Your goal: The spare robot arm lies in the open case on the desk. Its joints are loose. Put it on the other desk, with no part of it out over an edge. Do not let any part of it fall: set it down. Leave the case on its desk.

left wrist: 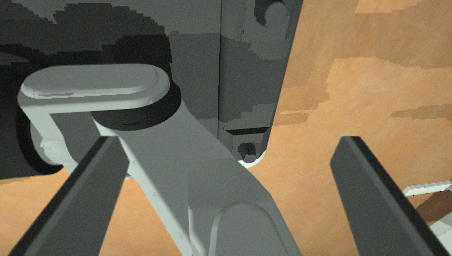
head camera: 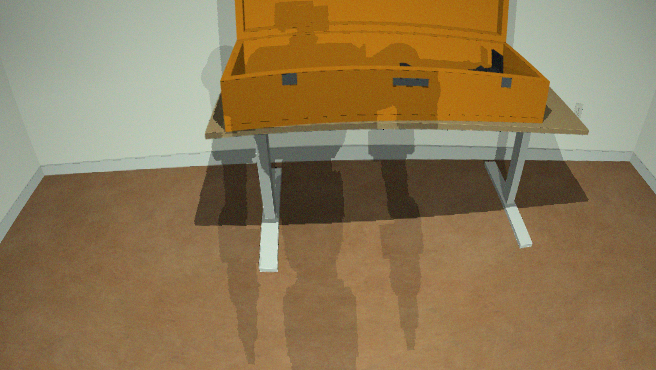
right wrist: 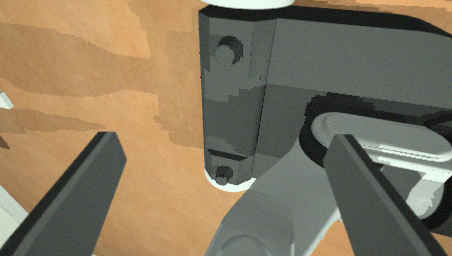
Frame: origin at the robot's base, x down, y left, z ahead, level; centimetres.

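Seen in the pictures: left gripper, fingertip midpoint: (left wrist: 228,149); right gripper, fingertip midpoint: (right wrist: 225,146).
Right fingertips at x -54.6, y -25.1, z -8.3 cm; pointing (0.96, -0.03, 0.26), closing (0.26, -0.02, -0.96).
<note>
A point is followed by its place in that frame.
The orange case (head camera: 330,102) @(x -79.5, y 0.6, z 110.2 cm) stands open on the desk (head camera: 566,114) @(x -72.1, y -103.2, z 126.4 cm), its lid raised at the back. Of the spare robot arm, dark parts show above the case's front wall: an upright black piece (head camera: 496,61) @(x -90.5, y -63.8, z 131.1 cm) near the right end and a small dark tip (head camera: 404,64) @(x -85.7, y -25.4, z 129.2 cm) right of the middle. The rest is hidden behind the front wall. The other desk does not show in the head view. My left gripper (left wrist: 228,149) @(x -53.9, y 20.7, z -12.4 cm) and my right gripper (right wrist: 225,146) @(x -54.6, y -25.1, z -8.3 cm) are open and empty. They hang over the floor beside my own base, away from the case.
The desk stands against the wall, on a left leg (head camera: 268,245) and a right leg (head camera: 518,227) whose feet reach forward over the brown floor (head camera: 450,300) @(x -0.1, y -48.4, z 90.7 cm). My dark base (left wrist: 250,95) @(x -19.1, y -1.5, z -0.4 cm) (right wrist: 232,110) @(x -19.1, y -2.4, z -0.8 cm) is close to both grippers. My shadow falls across the case and floor.
</note>
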